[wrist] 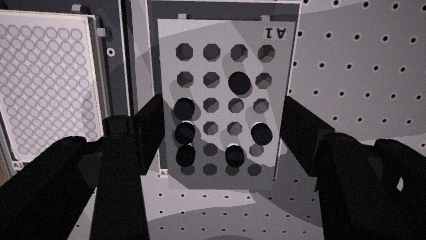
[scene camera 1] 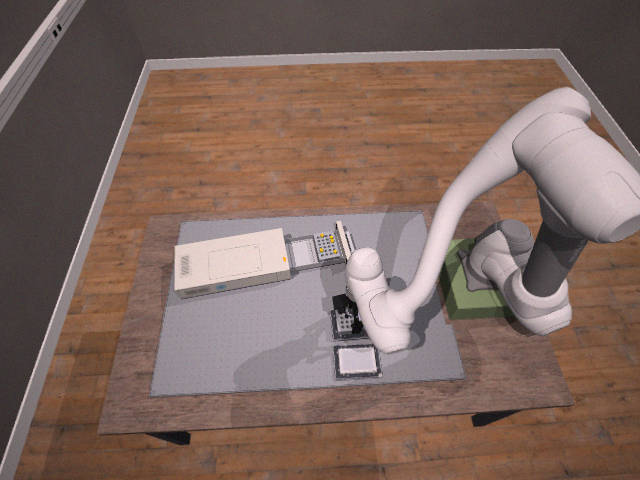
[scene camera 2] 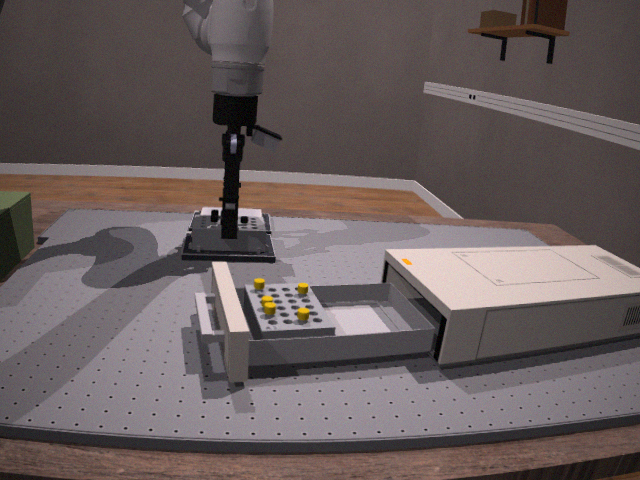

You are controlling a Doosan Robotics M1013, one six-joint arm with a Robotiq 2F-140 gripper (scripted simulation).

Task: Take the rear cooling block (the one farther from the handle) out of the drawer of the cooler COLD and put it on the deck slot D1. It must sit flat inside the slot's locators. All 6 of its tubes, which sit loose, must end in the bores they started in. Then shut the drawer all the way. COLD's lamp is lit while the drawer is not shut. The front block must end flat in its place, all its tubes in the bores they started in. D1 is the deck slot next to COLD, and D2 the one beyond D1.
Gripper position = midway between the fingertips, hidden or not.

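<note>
A white well plate (scene camera 1: 355, 360) is there for me to see, and the wrist view has the plate (wrist: 61, 90) as well. I see a cooling block (wrist: 197, 57), and a cooling block (scene camera 2: 284, 325) too. The cooler COLD (scene camera 2: 496, 302) is also visible in scene camera 1, as the cooler COLD (scene camera 1: 212, 266), while in the wrist view the cooler COLD is out of frame. My gripper (scene camera 2: 228, 229) is visible to me, and the wrist view has my gripper (wrist: 222, 111) too.
</note>
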